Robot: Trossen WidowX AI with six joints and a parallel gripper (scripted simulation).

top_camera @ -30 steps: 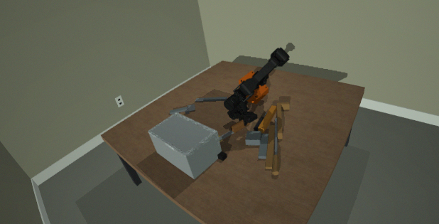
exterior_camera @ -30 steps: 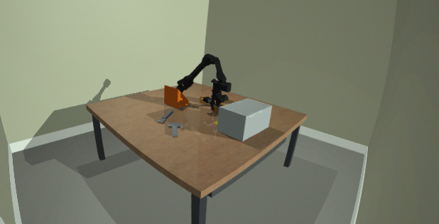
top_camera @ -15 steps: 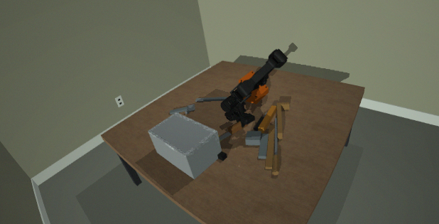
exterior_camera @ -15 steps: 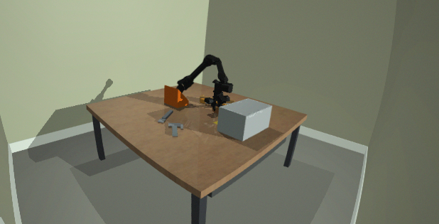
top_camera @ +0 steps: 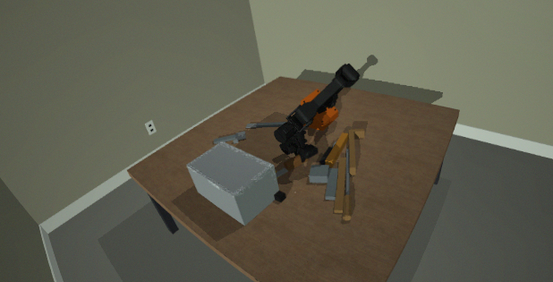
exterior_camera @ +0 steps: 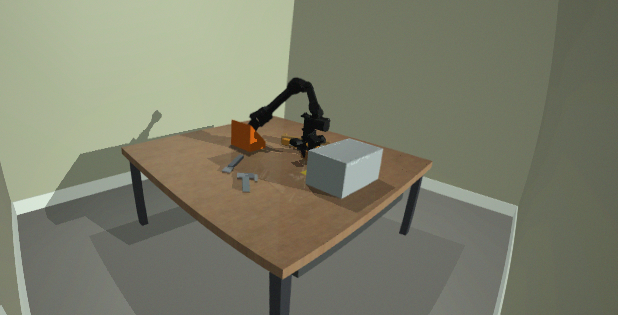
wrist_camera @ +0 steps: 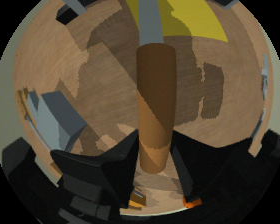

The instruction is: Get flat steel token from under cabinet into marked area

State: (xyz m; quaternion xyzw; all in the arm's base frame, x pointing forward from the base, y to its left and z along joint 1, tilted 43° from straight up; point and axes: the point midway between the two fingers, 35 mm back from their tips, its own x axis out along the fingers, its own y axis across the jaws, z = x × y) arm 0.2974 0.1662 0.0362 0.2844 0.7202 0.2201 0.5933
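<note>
The orange bar is 15 cm behind my gripper tip, 9 cm to the left of it and 1 cm above it. Round my gripper tip: grey block: 3 cm ahead, 13 cm to the left, 1 cm above; wooden stick: 1 cm ahead, 23 cm to the left; grey t-piece: 7 cm ahead, 42 cm to the right.
</note>
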